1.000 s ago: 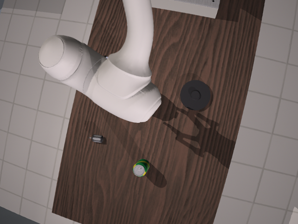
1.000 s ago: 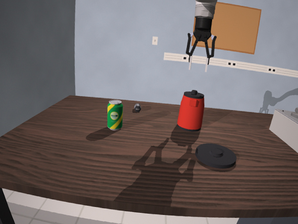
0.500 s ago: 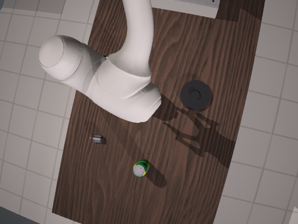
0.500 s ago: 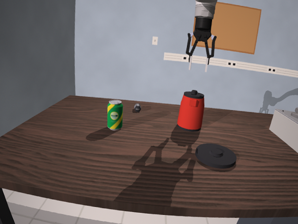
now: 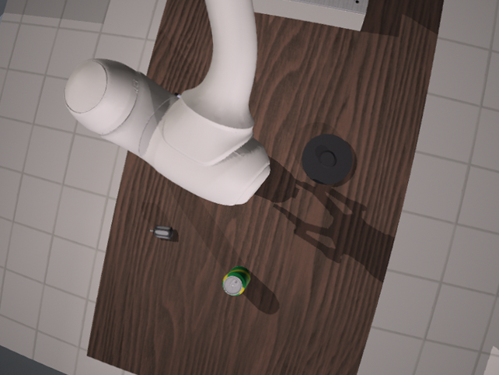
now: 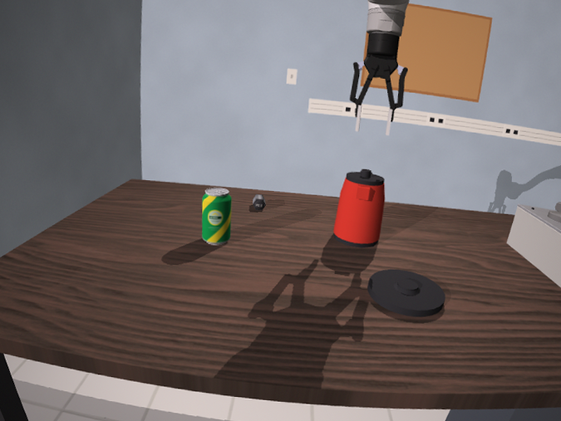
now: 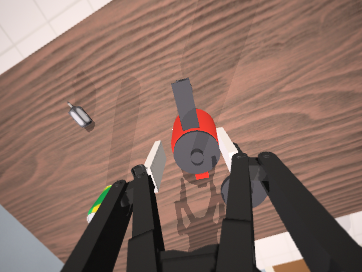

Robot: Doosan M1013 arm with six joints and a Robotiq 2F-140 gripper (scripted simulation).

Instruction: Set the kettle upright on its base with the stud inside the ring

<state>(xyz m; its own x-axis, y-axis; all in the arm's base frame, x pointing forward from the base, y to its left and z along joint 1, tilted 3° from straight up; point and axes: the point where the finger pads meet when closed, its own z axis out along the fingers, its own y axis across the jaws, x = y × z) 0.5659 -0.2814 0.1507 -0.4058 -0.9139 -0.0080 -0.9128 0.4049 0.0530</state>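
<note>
Now: hand 21 cm above the red kettle, 3 cm to the right of it and 1 cm short of it. The rest, counted from my hand: round black base 33 cm to the left, 28 cm below, 2 cm ahead.
</note>
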